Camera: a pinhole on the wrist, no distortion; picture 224 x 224 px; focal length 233.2 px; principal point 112.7 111.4 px. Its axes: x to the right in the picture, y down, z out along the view. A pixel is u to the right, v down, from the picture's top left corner.
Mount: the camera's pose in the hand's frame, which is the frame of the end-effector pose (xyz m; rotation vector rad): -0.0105 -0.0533 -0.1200 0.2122 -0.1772 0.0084
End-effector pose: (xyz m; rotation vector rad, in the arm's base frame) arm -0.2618 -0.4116 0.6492 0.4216 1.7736 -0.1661
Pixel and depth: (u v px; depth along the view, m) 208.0 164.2 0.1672
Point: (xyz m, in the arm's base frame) -0.2308 -0.4748 0.6027
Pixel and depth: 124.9 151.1 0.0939
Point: -0.3019 -0.4605 0.6706
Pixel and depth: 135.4 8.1 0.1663
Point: -0.2918 -0.5730 0.6452
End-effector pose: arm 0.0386 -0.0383 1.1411 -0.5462 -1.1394 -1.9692
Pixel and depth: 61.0 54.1 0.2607
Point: -0.0319 0.1499 1.0298
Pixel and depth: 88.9 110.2 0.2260
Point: -0.0004 0.1017 1.0850
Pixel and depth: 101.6 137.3 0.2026
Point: 0.0121 0.0736 1.1034
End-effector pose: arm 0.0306 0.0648 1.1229 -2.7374 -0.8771 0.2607
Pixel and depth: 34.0 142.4 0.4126
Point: -0.2576 0.0503 0.9170
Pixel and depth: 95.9 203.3 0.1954
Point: -0.0482 0.0592 1.0564
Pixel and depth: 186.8 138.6 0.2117
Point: -0.0200 0.1527 1.0473
